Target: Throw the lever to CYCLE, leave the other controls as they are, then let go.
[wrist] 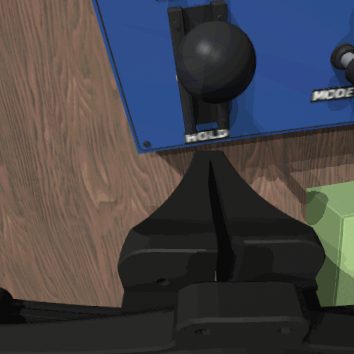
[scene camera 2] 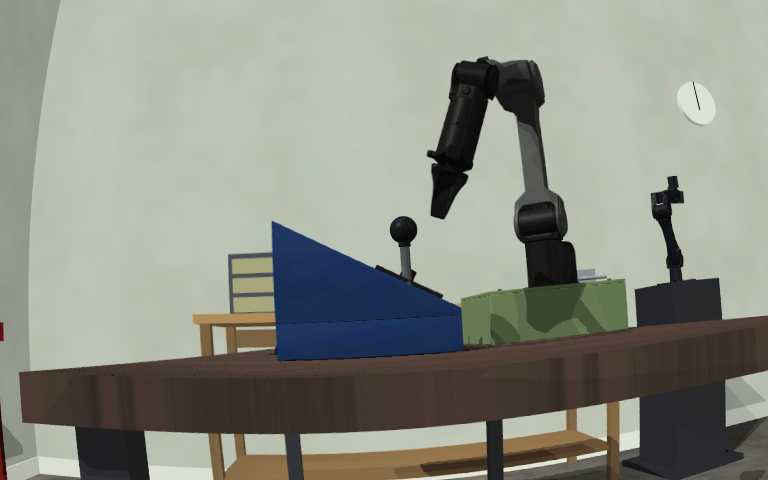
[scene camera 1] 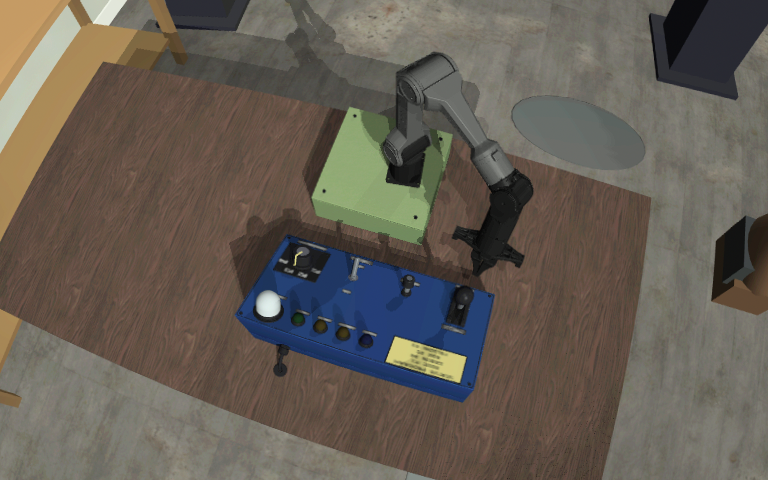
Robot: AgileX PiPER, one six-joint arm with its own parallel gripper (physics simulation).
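The lever's black ball knob [scene camera 1: 464,296] [scene camera 2: 403,229] [wrist: 216,61] stands on a grey shaft over its slotted black plate on the blue console [scene camera 1: 390,316] [scene camera 2: 339,300] [wrist: 145,75]. In scene camera 2 the shaft is near vertical, leaning upslope from square to the sloped face. The HOLD label [wrist: 206,135] is at the slot's robot-side end. The label plate [scene camera 1: 453,329] at the far end is unreadable; CYCLE does not show in the wrist view. My gripper [scene camera 1: 477,272] [scene camera 2: 438,216] [wrist: 207,166] is shut and empty, on the robot side of the knob and apart from it.
The MODE control [scene camera 1: 407,283] [wrist: 345,57] stands beside the lever. A T-shaped handle [scene camera 1: 355,268], rotary knob [scene camera 1: 301,254], white dome [scene camera 1: 268,304] and several small coloured buttons are farther along. The green base block [scene camera 1: 362,169] [scene camera 2: 543,316] [wrist: 332,200] stands behind the console.
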